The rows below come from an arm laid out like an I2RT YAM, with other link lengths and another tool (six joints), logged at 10 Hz.
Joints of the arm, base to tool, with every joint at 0 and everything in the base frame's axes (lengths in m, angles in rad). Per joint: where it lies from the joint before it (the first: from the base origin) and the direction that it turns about. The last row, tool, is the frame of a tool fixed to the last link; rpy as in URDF.
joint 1: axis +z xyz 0 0 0.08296
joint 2: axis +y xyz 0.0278 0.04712 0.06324
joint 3: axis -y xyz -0.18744 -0.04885 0
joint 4: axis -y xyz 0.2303 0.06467 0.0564
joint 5: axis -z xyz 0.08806 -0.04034 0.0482
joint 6: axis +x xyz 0.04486 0 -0.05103
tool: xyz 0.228 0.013 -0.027 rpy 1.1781 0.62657 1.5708
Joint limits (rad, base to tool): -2.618..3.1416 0..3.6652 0..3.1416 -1.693..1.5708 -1.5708..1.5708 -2.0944..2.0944
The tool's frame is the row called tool.
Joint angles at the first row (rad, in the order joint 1, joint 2, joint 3, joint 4, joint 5, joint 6):
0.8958, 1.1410, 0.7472, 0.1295, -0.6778, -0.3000
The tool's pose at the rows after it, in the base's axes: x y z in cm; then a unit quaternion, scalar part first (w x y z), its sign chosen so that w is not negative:
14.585 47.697 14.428 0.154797 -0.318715 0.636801 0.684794
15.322 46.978 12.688 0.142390 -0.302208 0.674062 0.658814
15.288 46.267 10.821 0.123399 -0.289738 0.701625 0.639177
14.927 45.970 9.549 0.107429 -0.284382 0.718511 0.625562
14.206 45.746 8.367 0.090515 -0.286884 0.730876 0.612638
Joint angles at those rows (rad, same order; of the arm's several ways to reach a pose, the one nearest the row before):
0.8959, 1.1753, 0.8183, -0.0330, -0.6214, -0.3375
0.8958, 1.2165, 0.8957, -0.1651, -0.5770, -0.3501
0.8974, 1.2560, 0.9420, -0.2538, -0.5563, -0.3557
0.9066, 1.2941, 0.9804, -0.3100, -0.5428, -0.3592
0.9211, 1.3306, 1.0148, -0.3598, -0.5347, -0.3725

